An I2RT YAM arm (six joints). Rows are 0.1 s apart.
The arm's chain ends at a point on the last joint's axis. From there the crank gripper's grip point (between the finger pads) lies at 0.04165 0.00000 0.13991 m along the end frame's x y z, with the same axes.
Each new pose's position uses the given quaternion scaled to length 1; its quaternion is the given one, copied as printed.
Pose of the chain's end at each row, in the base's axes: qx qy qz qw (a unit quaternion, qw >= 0); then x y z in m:
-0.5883 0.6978 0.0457 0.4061 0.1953 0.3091 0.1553
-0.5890 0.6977 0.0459 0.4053 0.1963 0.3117 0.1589
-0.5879 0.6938 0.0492 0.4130 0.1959 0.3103 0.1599
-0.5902 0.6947 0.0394 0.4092 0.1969 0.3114 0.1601
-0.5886 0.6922 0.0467 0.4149 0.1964 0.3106 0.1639
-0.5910 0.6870 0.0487 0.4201 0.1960 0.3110 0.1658
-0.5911 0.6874 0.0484 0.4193 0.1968 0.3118 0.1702
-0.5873 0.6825 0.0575 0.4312 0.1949 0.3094 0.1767
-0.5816 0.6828 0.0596 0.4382 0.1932 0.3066 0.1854
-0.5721 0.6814 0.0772 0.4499 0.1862 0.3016 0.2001
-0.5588 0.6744 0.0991 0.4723 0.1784 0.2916 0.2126
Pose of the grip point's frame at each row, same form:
-0.5883 0.6978 0.0457 0.4061 0.2680 0.3522 0.0363
-0.5890 0.6977 0.0459 0.4053 0.2688 0.3548 0.0397
-0.5879 0.6938 0.0492 0.4130 0.2693 0.3555 0.0421
-0.5902 0.6947 0.0394 0.4092 0.2713 0.3538 0.0419
-0.5886 0.6922 0.0467 0.4149 0.2706 0.3557 0.0466
-0.5910 0.6870 0.0487 0.4201 0.2708 0.3577 0.0495
-0.5911 0.6874 0.0484 0.4193 0.2715 0.3583 0.0537
-0.5873 0.6825 0.0575 0.4312 0.2704 0.3599 0.0624
-0.5816 0.6828 0.0596 0.4382 0.2697 0.3584 0.0724
-0.5721 0.6814 0.0772 0.4499 0.2621 0.3588 0.0893
-0.5588 0.6744 0.0991 0.4723 0.2550 0.3567 0.1067

